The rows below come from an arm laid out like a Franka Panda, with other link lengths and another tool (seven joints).
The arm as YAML. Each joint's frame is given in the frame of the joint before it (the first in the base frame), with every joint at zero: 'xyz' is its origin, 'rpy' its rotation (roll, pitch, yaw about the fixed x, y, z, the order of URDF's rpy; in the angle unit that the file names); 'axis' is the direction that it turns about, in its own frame. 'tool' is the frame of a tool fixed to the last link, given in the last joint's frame.
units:
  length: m
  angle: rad
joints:
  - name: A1
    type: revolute
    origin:
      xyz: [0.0, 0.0, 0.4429]
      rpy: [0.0, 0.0, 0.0]
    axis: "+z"
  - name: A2
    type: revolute
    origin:
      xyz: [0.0, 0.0, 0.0]
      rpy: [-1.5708, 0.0, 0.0]
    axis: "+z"
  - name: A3
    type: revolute
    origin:
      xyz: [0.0, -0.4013, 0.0]
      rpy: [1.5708, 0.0, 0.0]
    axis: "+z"
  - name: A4
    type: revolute
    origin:
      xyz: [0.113, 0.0, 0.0]
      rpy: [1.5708, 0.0, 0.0]
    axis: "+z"
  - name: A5
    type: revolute
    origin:
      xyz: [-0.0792, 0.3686, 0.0]
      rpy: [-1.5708, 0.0, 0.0]
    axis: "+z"
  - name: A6
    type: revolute
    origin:
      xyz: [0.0, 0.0, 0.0]
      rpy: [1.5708, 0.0, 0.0]
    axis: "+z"
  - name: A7
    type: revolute
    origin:
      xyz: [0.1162, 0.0, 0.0]
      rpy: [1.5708, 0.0, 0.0]
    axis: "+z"
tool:
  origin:
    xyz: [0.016, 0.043, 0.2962]
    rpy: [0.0, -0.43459, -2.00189]
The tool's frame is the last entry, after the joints.
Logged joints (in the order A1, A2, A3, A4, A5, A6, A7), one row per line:
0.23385 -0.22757 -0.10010 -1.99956 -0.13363 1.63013 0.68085
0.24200 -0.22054 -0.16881 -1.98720 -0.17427 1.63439 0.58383
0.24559 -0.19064 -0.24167 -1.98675 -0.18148 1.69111 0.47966
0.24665 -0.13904 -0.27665 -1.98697 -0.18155 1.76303 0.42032
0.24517 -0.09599 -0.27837 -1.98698 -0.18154 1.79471 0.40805
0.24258 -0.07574 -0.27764 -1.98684 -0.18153 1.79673 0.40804
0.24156 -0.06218 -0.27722 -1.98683 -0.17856 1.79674 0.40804
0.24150 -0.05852 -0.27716 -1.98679 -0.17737 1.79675 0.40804
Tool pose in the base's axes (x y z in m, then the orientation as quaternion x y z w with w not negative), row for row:
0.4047 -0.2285 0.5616 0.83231 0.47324 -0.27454 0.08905
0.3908 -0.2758 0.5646 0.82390 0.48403 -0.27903 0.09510
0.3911 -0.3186 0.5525 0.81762 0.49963 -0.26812 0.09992
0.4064 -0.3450 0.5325 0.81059 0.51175 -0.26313 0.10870
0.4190 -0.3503 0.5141 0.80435 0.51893 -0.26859 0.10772
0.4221 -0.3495 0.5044 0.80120 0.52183 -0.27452 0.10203
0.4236 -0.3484 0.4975 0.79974 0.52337 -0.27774 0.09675
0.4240 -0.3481 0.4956 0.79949 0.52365 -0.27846 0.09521
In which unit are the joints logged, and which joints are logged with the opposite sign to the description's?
The joints are logged in radians. Opposite sign: A1.
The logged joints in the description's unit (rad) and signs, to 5 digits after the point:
-0.23385 -0.22757 -0.10010 -1.99956 -0.13363 1.63013 0.68085
-0.24200 -0.22054 -0.16881 -1.98720 -0.17427 1.63439 0.58383
-0.24559 -0.19064 -0.24167 -1.98675 -0.18148 1.69111 0.47966
-0.24665 -0.13904 -0.27665 -1.98697 -0.18155 1.76303 0.42032
-0.24517 -0.09599 -0.27837 -1.98698 -0.18154 1.79471 0.40805
-0.24258 -0.07574 -0.27764 -1.98684 -0.18153 1.79673 0.40804
-0.24156 -0.06218 -0.27722 -1.98683 -0.17856 1.79674 0.40804
-0.24150 -0.05852 -0.27716 -1.98679 -0.17737 1.79675 0.40804

